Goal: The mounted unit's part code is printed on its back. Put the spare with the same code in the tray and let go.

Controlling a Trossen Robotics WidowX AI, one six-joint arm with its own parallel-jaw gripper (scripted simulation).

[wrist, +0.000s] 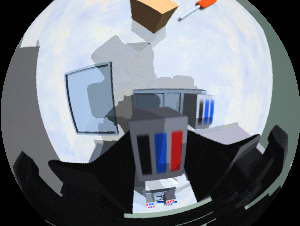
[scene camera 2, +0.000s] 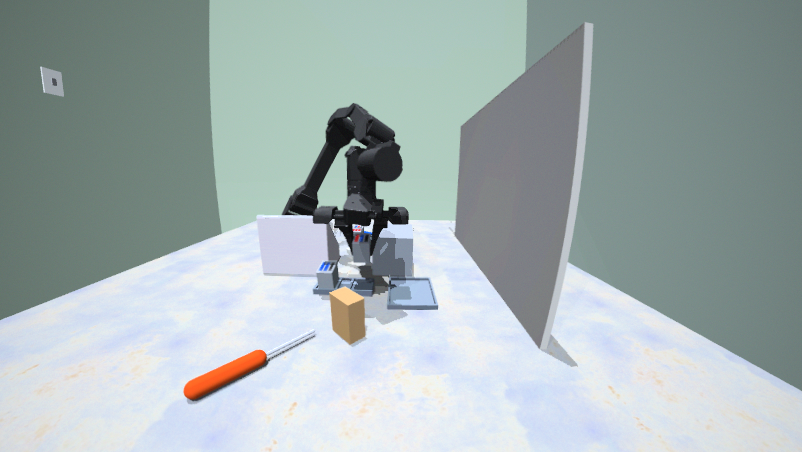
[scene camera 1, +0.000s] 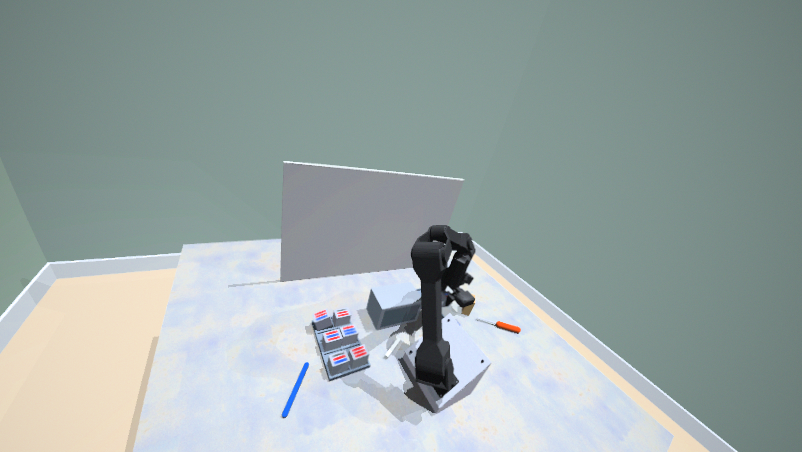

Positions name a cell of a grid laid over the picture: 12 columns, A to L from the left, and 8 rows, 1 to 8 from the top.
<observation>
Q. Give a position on a low rack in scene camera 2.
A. At F6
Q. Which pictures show my gripper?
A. The wrist view, scene camera 2 and scene camera 1: all of them.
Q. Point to a grey panel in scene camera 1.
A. F4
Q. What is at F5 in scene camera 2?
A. A grey mounted unit.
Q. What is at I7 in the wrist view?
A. My gripper.
</observation>
